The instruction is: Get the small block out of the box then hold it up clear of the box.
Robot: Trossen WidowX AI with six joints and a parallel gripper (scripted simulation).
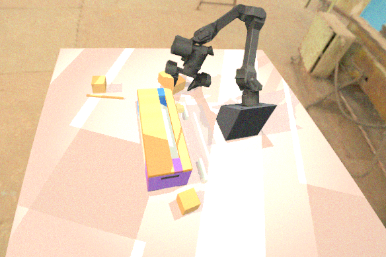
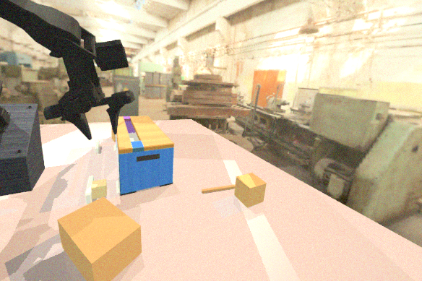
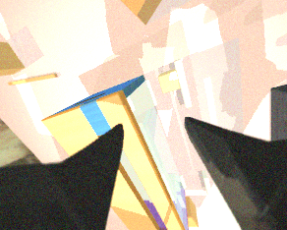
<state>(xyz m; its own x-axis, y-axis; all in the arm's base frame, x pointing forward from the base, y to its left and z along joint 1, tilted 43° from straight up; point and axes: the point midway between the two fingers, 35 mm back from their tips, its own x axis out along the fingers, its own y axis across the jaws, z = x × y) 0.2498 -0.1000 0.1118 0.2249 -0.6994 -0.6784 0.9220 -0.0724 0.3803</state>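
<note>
My gripper tip is now 14 cm above the small block, 2 cm past it and 1 cm to the left of it. From my gripper tip the other things lie so: long box 15 cm to the left, 9 cm below, 7 cm ahead; thin orange stick 31 cm ahead, 15 cm below, 14 cm to the right.
</note>
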